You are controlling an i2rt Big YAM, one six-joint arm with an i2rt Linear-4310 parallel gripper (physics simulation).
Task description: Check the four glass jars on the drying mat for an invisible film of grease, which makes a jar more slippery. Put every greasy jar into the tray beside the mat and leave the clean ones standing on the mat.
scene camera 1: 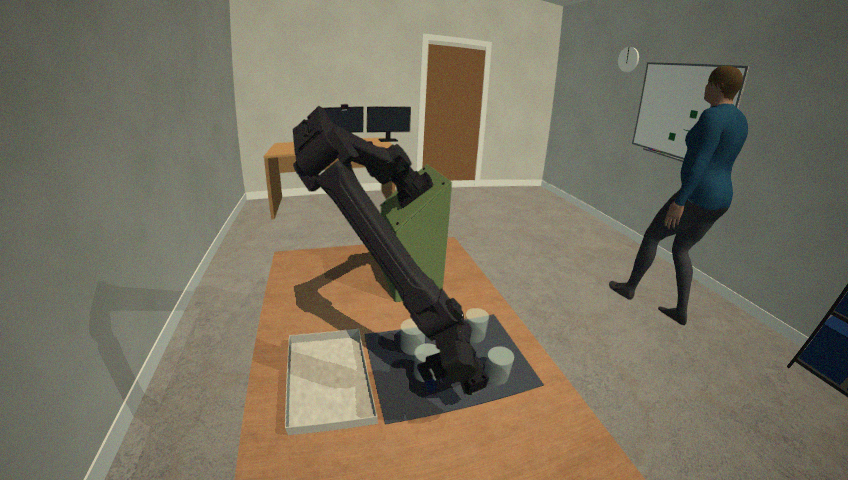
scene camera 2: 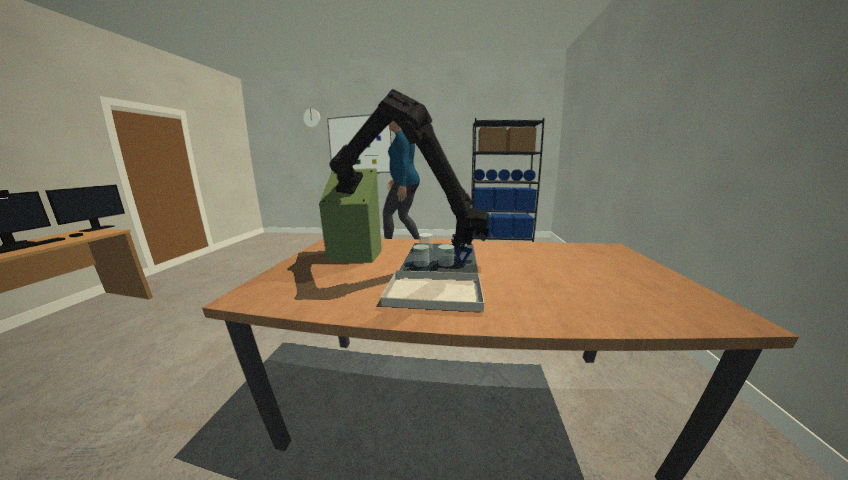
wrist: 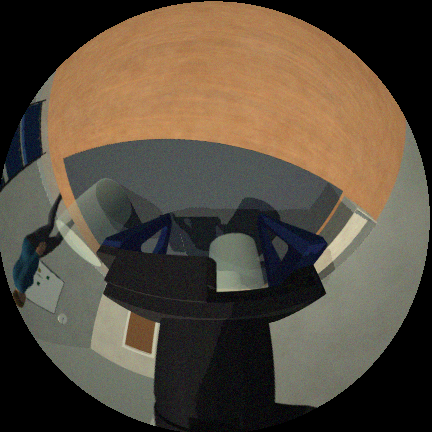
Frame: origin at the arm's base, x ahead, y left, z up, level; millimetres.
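Seen in the pictures: gripper, fingertip midpoint: (scene camera 1: 447,385) (scene camera 2: 459,259) (wrist: 213,217); arm's base at its link origin: (scene camera 1: 416,191) (scene camera 2: 349,183).
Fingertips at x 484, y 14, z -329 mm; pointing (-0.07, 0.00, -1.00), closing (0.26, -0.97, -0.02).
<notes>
Offsets run from my fingertips to a thing's top centre. Level surfaces: height alone.
Four pale glass jars stand upright on the dark drying mat {5 mm down} (scene camera 1: 404,411) (wrist: 200,172). In scene camera 1 they are the back left jar {62 mm right, 154 mm back, 70 mm up} (scene camera 1: 411,337), the front left jar {41 mm right, 52 mm back, 70 mm up} (scene camera 1: 423,355) (wrist: 236,257), partly covered by the gripper, the back right jar {122 mm left, 177 mm back, 70 mm up} (scene camera 1: 477,327) and the front right jar {133 mm left, 13 mm back, 70 mm up} (scene camera 1: 499,367) (wrist: 97,212). My gripper (scene camera 1: 434,381) (scene camera 2: 462,255) (wrist: 213,217) is open, low over the front of the mat. In the wrist view the front left jar shows between the blue fingers, nearer the right one, ungripped; its top is hidden. The tray {290 mm right, 52 mm back, 22 mm up} (scene camera 1: 332,427) (scene camera 2: 433,306) beside the mat is empty.
The wooden table {8 mm down} (scene camera 1: 476,437) (scene camera 2: 571,285) bears the mat and tray. The green pedestal (scene camera 1: 425,237) (scene camera 2: 351,231) under the arm's base stands behind the mat. The dark forearm passes close above the jars. A person (scene camera 1: 711,157) (scene camera 2: 402,163) stands on the floor away from the table.
</notes>
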